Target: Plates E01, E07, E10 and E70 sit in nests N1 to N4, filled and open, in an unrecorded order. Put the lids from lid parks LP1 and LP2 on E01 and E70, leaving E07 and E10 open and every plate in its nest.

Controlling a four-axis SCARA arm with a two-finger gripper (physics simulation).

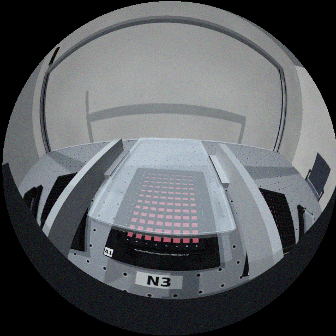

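Note:
My gripper (pixel 168 147) is shut on a clear lid (pixel 165 156), holding it by its two long sides. The lid looks level and hangs above the plate in nest N3. That plate (pixel 162 240) shows rows of pink-red wells through the lid and along its front edge. It sits in the black nest (pixel 150 262), with an A1 tag (pixel 108 252) at the front left and the N3 label (pixel 159 281) in front. No plate code can be read. Whether the lid's edges line up with the plate cannot be told exactly.
Dark nests or plates stand on the perforated deck (pixel 234 257) on both sides, partly hidden by the fingers: a black one (pixel 59 197) at left and a black one with faint reddish dots (pixel 278 212) at right. A dark panel (pixel 320 172) stands at far right.

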